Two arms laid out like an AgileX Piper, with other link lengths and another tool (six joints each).
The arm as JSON. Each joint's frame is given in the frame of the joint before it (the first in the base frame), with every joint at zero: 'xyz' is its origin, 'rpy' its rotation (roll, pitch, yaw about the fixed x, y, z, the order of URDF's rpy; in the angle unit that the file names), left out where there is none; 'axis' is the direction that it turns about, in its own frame. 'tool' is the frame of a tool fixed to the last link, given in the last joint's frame.
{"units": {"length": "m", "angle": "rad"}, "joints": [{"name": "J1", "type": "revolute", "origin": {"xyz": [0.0, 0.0, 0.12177], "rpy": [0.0, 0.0, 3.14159]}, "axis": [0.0, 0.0, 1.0]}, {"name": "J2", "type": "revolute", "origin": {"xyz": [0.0, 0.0, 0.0], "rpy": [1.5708, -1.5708, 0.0]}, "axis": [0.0, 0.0, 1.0]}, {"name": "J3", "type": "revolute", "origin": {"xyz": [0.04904, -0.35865, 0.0], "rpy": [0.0, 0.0, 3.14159]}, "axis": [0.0, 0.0, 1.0]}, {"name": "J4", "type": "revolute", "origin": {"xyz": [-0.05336, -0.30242, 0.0], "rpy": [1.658, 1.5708, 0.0]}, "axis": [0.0, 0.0, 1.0]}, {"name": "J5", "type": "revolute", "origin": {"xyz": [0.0, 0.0, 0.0], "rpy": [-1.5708, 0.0, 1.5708]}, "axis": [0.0, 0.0, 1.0]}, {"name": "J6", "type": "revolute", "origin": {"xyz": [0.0, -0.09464, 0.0], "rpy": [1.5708, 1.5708, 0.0]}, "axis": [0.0, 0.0, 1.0]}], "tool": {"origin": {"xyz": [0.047, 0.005, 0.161], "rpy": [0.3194, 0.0, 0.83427]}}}
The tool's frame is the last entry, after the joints.
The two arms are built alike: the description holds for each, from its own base.
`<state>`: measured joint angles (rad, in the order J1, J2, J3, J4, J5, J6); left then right.
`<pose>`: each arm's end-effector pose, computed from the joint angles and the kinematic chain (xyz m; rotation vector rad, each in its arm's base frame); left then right.
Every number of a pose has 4 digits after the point. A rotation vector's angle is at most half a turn.
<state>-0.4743 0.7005 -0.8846 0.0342 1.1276 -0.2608 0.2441 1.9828 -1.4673 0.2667 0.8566 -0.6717</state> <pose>0.1765 -0.1343 0.3085 -0.5153 2.2725 -0.9614 0.5537 0.1462 0.0861 -1.7006 1.9026 -0.2636</pose>
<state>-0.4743 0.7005 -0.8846 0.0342 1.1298 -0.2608 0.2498 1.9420 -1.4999 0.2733 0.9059 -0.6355</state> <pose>0.1761 -0.1341 0.3081 -0.5162 2.2746 -0.9601 0.5508 0.1519 0.1170 -1.6616 1.9053 -0.2550</pose>
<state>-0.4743 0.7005 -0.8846 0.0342 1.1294 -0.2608 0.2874 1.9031 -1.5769 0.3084 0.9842 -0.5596</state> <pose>0.1762 -0.1342 0.3082 -0.5160 2.2742 -0.9604 0.5433 0.1821 0.1618 -1.5954 1.9069 -0.1990</pose>
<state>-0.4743 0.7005 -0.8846 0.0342 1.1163 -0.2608 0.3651 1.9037 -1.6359 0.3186 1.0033 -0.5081</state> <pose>0.1784 -0.1353 0.3105 -0.5112 2.2618 -0.9681 0.5357 0.2295 0.1832 -1.5970 1.8585 -0.1599</pose>
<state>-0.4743 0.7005 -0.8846 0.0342 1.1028 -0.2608 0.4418 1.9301 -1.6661 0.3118 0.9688 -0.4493</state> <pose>0.1806 -0.1365 0.3129 -0.5062 2.2490 -0.9760 0.5315 0.2730 0.1827 -1.5912 1.8307 -0.1424</pose>
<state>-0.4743 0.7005 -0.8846 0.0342 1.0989 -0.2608 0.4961 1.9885 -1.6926 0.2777 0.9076 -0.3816</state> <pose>0.1812 -0.1369 0.3136 -0.5047 2.2453 -0.9783 0.5390 0.3023 0.1636 -1.5741 1.8338 -0.1613</pose>
